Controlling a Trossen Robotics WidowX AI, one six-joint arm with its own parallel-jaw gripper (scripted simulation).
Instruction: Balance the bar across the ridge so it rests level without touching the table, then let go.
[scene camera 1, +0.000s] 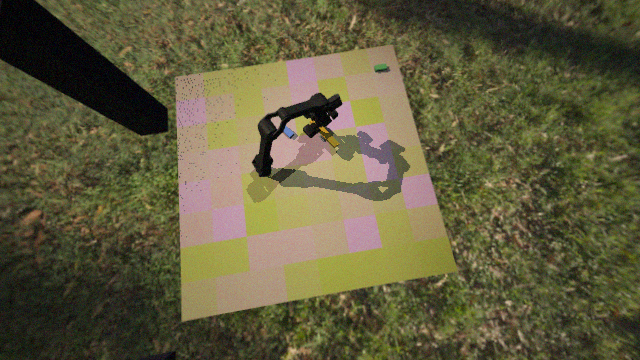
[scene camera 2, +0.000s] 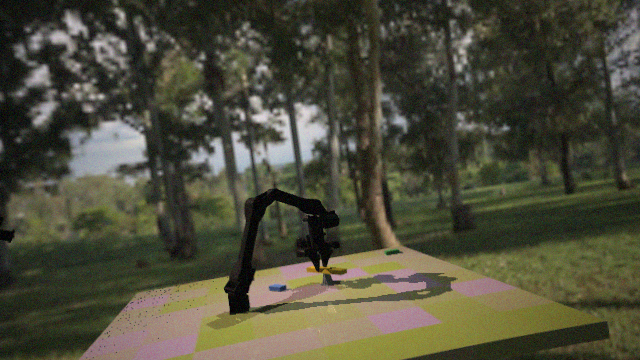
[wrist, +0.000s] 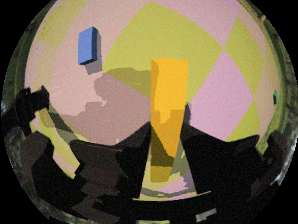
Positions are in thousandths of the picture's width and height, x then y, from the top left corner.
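My gripper (scene camera 2: 502, 751), the same gripper (wrist: 555, 560) in the wrist view, holds a yellow bar (wrist: 565, 346).
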